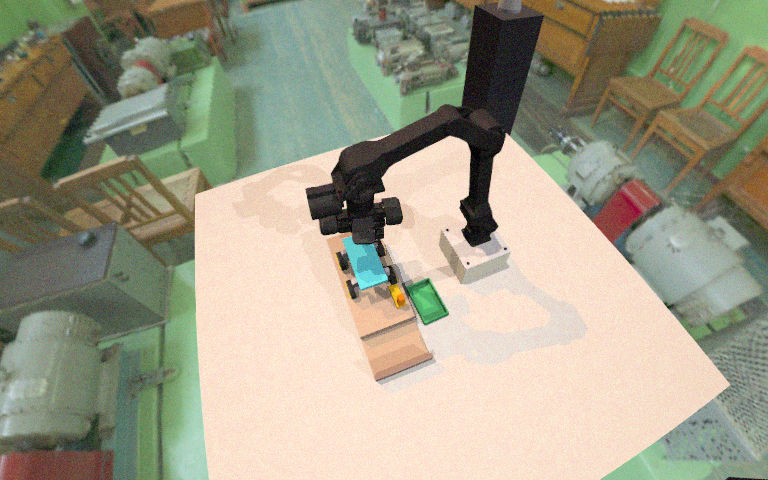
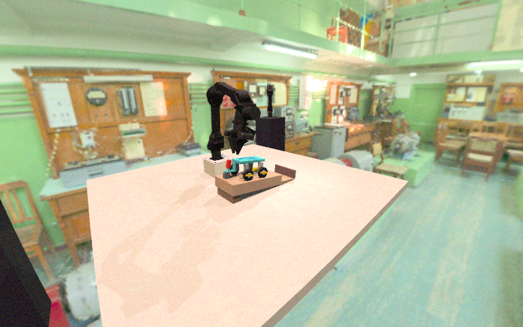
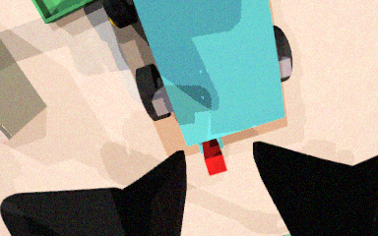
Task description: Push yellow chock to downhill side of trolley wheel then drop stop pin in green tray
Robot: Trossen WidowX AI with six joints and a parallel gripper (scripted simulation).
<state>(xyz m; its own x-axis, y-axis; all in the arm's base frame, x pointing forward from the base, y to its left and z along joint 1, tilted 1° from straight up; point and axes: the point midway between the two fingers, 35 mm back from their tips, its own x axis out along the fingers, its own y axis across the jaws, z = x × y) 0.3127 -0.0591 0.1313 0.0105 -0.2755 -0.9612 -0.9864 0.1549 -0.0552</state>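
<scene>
My gripper tip is 6 cm above the stop pin and 4 cm to the left of it. The rest, counted from my gripper tip: trolley (8 cm below, 6 cm to the left, 2 cm ahead); yellow chock (15 cm to the left, 11 cm below, 4 cm behind); brown ramp (14 cm below, 6 cm to the left, 2 cm ahead).
</scene>
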